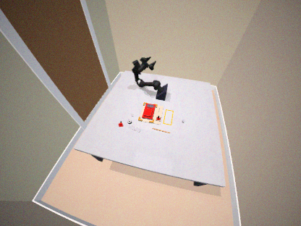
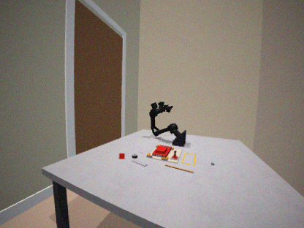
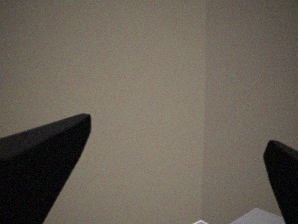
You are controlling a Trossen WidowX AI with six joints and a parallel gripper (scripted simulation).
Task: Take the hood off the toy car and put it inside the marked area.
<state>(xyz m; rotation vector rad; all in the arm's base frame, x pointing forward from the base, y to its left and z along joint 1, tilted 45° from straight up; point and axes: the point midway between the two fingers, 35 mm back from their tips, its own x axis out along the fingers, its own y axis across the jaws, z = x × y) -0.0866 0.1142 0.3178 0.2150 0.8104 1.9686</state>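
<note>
Now: gripper tip 460 mm short of the red hood, 10 mm to the left of it and 350 mm above it. Round my gripper tip: thin wooden stick (640 mm ahead, 130 mm to the left, 390 mm below); dark round part (570 mm ahead, 190 mm to the right, 380 mm below).
</note>
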